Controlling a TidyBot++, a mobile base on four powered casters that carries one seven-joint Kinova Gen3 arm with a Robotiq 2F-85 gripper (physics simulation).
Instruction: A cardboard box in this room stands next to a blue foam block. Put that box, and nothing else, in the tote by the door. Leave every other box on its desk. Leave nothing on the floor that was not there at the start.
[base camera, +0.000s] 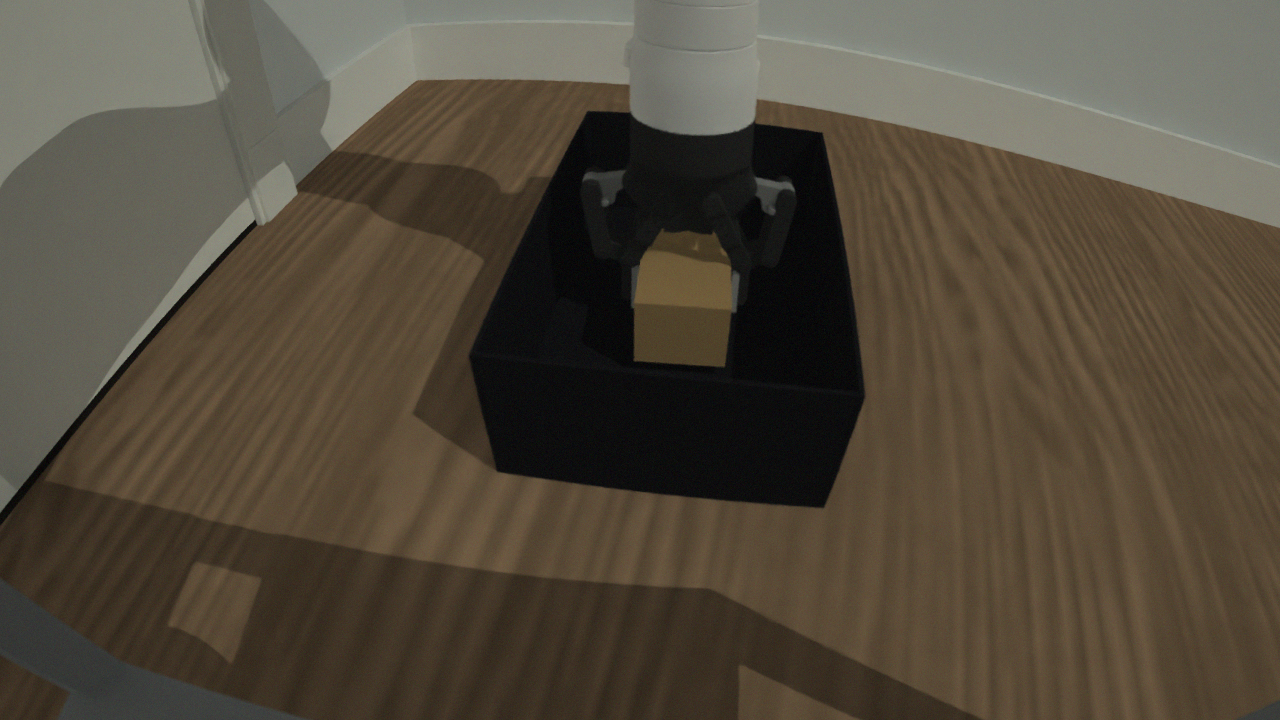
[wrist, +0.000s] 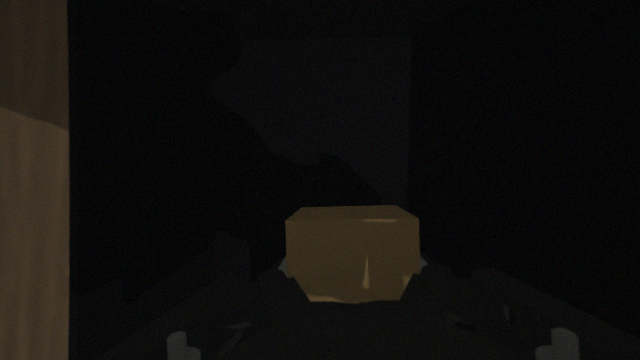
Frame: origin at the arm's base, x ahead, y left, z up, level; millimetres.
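Where they show: gripper, between the fingertips: (wrist: 349, 263).
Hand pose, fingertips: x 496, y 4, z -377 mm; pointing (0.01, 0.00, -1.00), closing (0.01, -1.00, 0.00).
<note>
Each offset is from my fingertips to the top centre of the thing. Level surfaces: height alone.
The black tote {0 mm ahead, 2 mm right, 80 mm up} (base camera: 662, 438) stands on the wooden floor in the middle of the base camera view, its inside very dark in the wrist view. The tan cardboard box {10 mm back, 0 mm left, 44 mm up} (base camera: 682, 331) (wrist: 352, 255) is between the fingers of my gripper (base camera: 685, 291) (wrist: 349, 263), which is shut on it and points down. The box is within the tote's outline, low at the opening, behind the near wall. Whether its underside touches the tote's bottom is hidden. The blue foam block and the desks do not show in these views.
A pale door or panel (base camera: 107, 179) stands to the left of the tote. A white baseboard (base camera: 939, 98) and the wall run behind it. The wooden floor {20 mm down} (base camera: 1029, 402) lies around the tote, with shadows across the front and left. A grey edge shows at the bottom left.
</note>
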